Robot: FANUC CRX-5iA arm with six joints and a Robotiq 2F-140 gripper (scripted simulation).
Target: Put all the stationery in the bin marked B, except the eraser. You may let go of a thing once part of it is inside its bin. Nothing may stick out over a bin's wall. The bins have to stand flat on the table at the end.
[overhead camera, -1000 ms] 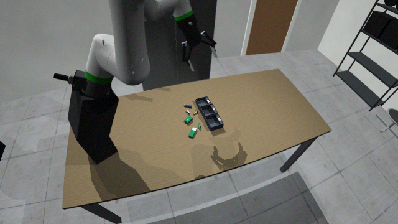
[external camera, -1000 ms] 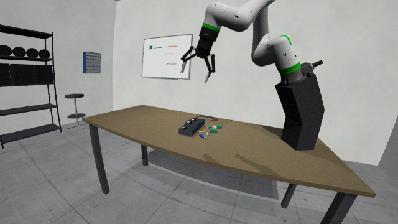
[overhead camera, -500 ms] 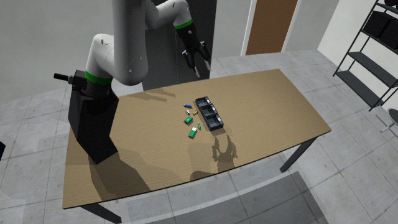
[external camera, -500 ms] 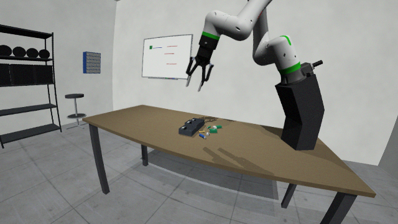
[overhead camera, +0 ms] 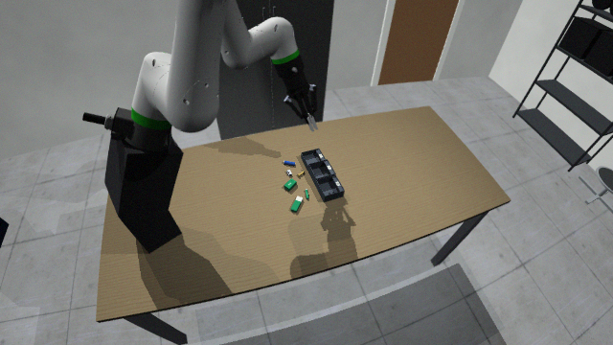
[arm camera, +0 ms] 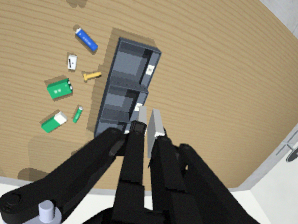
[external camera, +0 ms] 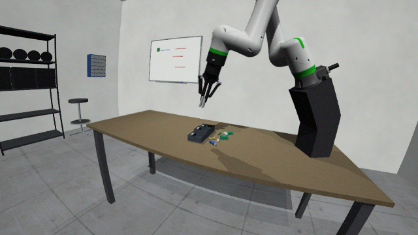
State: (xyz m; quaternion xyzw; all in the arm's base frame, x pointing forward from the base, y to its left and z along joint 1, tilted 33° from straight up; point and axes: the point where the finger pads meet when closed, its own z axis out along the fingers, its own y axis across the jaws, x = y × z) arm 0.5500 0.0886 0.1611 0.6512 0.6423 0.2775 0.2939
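My hand is 20 cm above the bin row, 8 cm to the left of it and 3 cm short of it. The rest, counted from my hand: yellow piece: 22 cm below, 6 cm to the right, 5 cm behind; blue piece: 22 cm below, 8 cm behind, 1 cm to the left; white piece: 22 cm below, 9 cm behind, 4 cm to the right.
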